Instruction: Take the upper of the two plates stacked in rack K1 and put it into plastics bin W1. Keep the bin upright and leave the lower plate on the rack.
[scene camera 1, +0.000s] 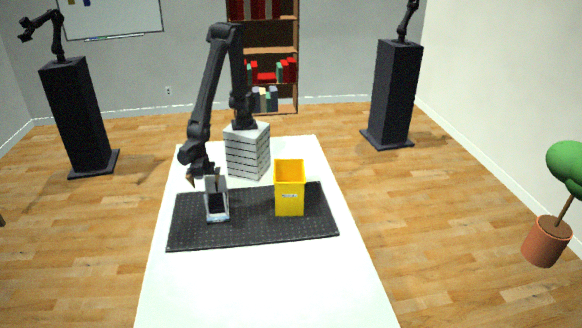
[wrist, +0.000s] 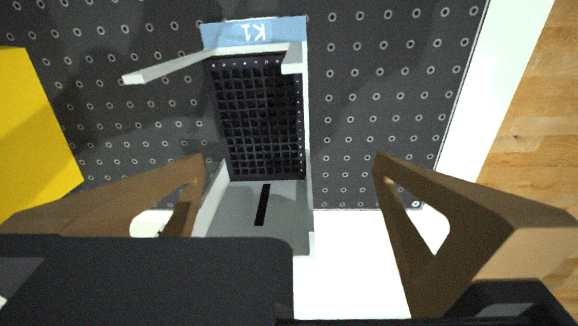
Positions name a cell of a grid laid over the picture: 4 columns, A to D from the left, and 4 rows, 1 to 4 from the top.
Labels:
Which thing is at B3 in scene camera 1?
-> A yellow plastics bin W1.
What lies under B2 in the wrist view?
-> A black well plate.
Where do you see the gripper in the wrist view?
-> C2

